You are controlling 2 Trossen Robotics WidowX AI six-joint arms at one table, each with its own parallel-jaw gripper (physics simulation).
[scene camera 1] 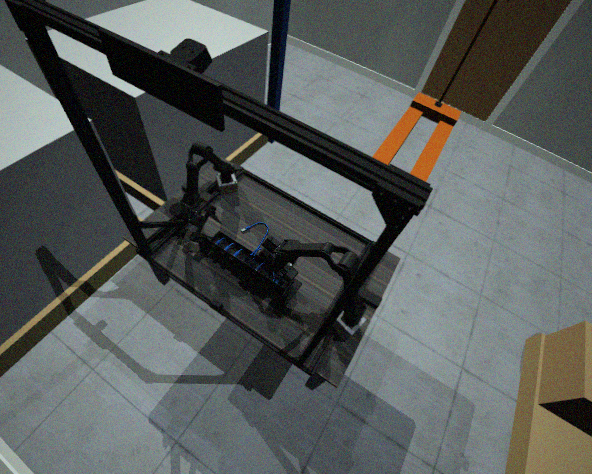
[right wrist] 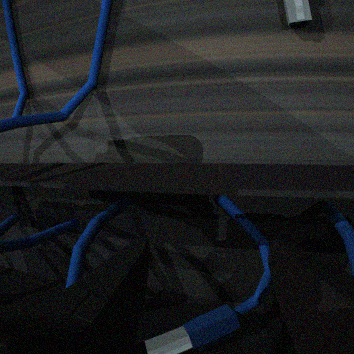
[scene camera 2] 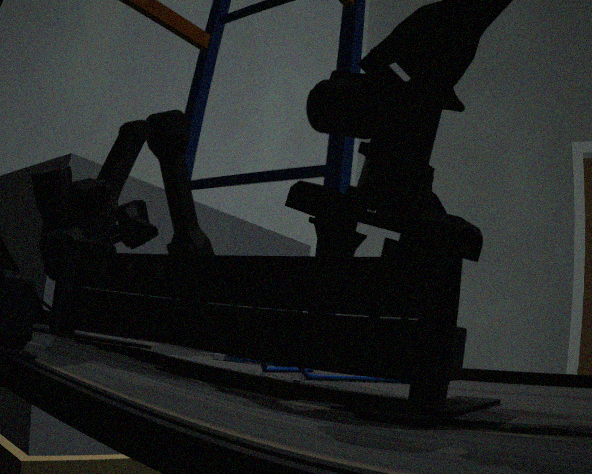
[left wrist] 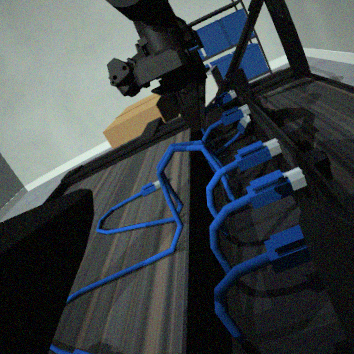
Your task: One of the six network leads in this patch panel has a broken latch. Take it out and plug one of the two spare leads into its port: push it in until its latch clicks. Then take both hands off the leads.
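Seen in the pictures: left gripper, fingertip midpoint: (scene camera 1: 218, 231) (scene camera 2: 137, 240) (left wrist: 200, 206); right gripper, fingertip midpoint: (scene camera 1: 273, 268) (right wrist: 209, 250) (left wrist: 199, 129); left arm's base, origin of the base link: (scene camera 1: 226, 178); right arm's base, origin of the base link: (scene camera 1: 350, 318).
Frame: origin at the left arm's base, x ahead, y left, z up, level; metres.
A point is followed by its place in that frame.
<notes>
The black patch panel (scene camera 1: 243, 266) @[x 0.562, y -0.073, z 0.003 m] (scene camera 2: 271, 301) @[x 0.630, y -0.024, z 0.002 m] (left wrist: 263, 123) @[x 0.538, y -0.086, z 0.026 m] stands across the dark wooden table (scene camera 1: 322, 216) @[x 0.369, y 0.440, z -0.054 m] (left wrist: 140, 281) @[x 0.412, y 0.040, z -0.069 m]. Several blue leads are plugged into it; the left wrist view shows their plugs (left wrist: 258, 152) @[x 0.496, y -0.096, z 0.022 m] (left wrist: 277, 186) @[x 0.452, y -0.127, z 0.022 m] (left wrist: 286, 242) @[x 0.406, y -0.149, z 0.026 m] in a row. A spare blue lead (scene camera 1: 264, 235) (left wrist: 150, 188) lies looped on the table beside the panel. My left gripper (scene camera 1: 227, 181) (scene camera 2: 134, 223) @[x 0.384, y -0.137, z 0.066 m] is open and hangs well away from the panel. My right gripper (scene camera 1: 280, 267) @[x 0.618, y 0.054, z 0.004 m] (left wrist: 199, 129) @[x 0.618, y 0.054, z 0.004 m] is open, with nothing between its fingers, and sits over the panel's end. Its wrist view looks down on a blue plug (right wrist: 197, 331) @[x 0.642, y 0.006, z -0.008 m].
A black gantry frame (scene camera 1: 322, 150) @[x 0.928, y -0.065, z 0.971 m] spans the table, with a post (scene camera 1: 369, 263) @[x 1.037, y 0.013, z 0.800 m] near the right arm's base. A cardboard box (left wrist: 135, 121) and blue shelving (left wrist: 242, 46) stand beyond the table. A grey plug tip (right wrist: 297, 11) @[x 0.593, y 0.156, z -0.059 m] lies on the table.
</notes>
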